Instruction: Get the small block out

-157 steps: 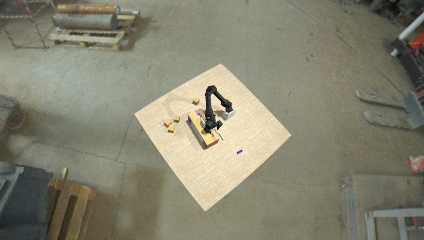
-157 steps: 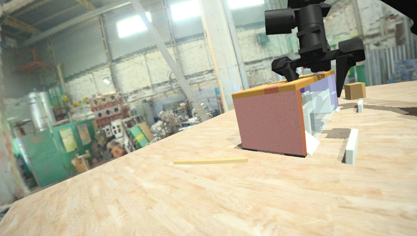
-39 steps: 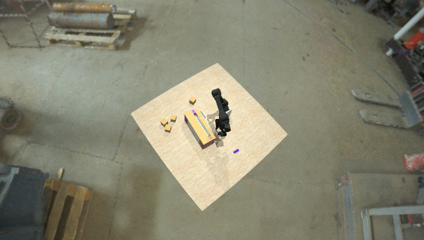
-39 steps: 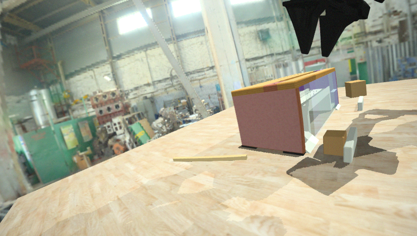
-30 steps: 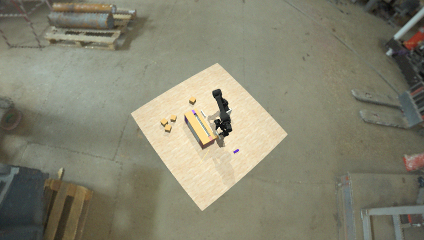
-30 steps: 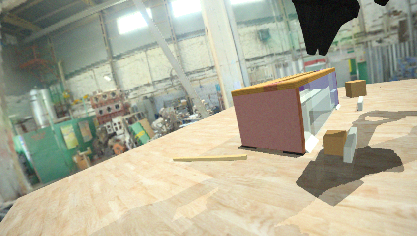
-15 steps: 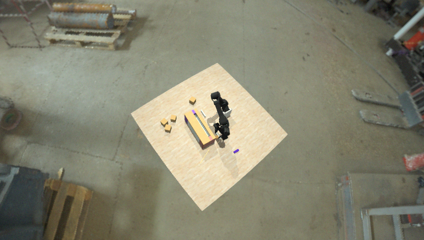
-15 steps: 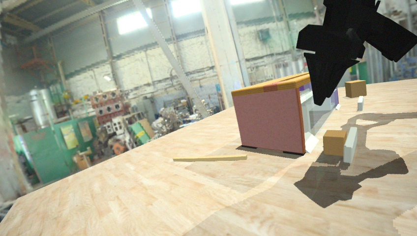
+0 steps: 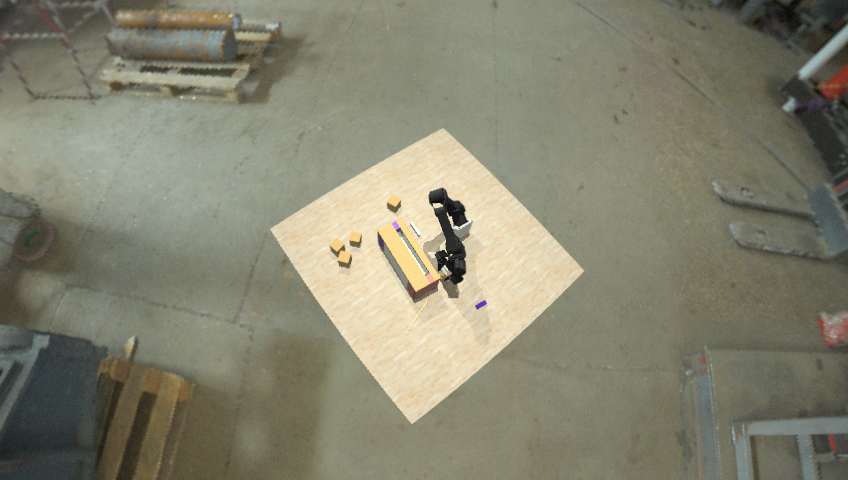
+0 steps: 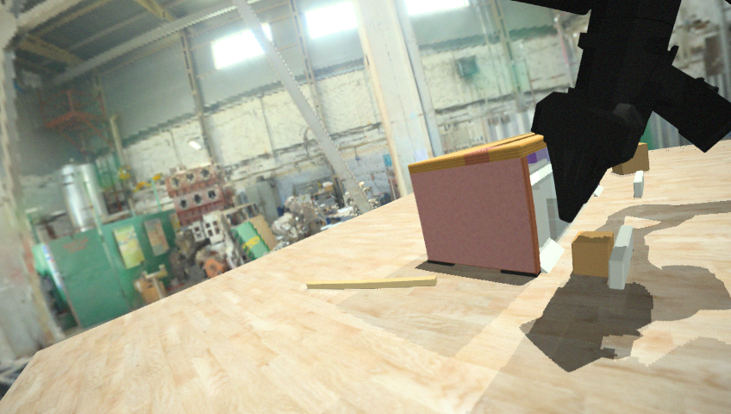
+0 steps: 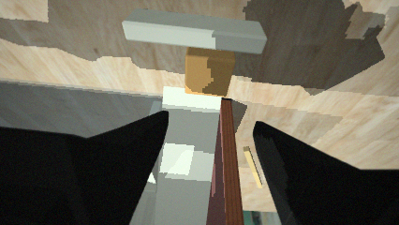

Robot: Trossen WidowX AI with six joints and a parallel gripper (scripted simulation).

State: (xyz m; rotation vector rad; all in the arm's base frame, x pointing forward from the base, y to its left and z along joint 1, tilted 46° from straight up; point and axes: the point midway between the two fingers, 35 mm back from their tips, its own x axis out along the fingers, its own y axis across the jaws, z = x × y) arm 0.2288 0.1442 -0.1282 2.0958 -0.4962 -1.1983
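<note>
My gripper tip is now 4 cm above the tan block and 1 cm past it. The rest, counted from my gripper tip: box 17 cm to the right, 7 cm ahead; then thin wooden stick 21 cm ahead, 11 cm to the left, 6 cm below; then purple piece 23 cm to the left, 11 cm behind, 5 cm below.
</note>
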